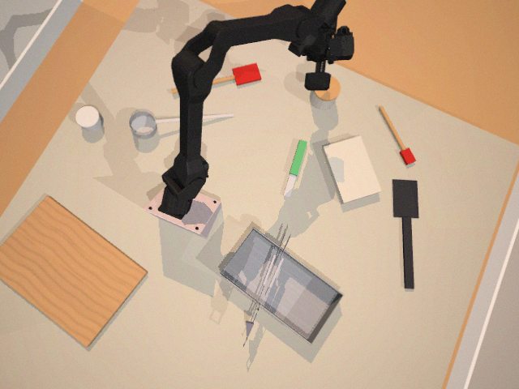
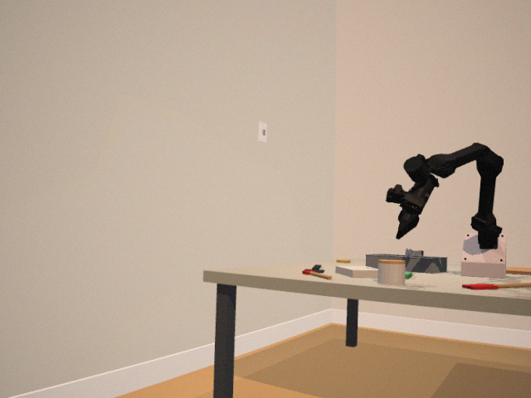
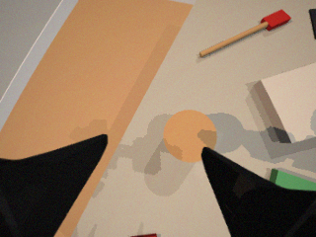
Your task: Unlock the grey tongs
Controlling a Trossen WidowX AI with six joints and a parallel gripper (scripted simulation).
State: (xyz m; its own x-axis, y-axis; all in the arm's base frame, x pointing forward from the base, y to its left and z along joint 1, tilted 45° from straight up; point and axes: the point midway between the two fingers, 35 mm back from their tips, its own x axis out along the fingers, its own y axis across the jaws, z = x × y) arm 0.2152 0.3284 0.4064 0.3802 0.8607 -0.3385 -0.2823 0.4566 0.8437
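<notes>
My gripper tip is 100 mm short of the roasting tin, 610 mm to the left of it and 120 mm above it. The rest, counted from my gripper tip: lidded canister (20 mm ahead, 30 mm to the right, 110 mm below); white block (180 mm ahead, 220 mm to the right, 130 mm below); green-handled tool (30 mm ahead, 290 mm to the right, 140 mm below).
</notes>
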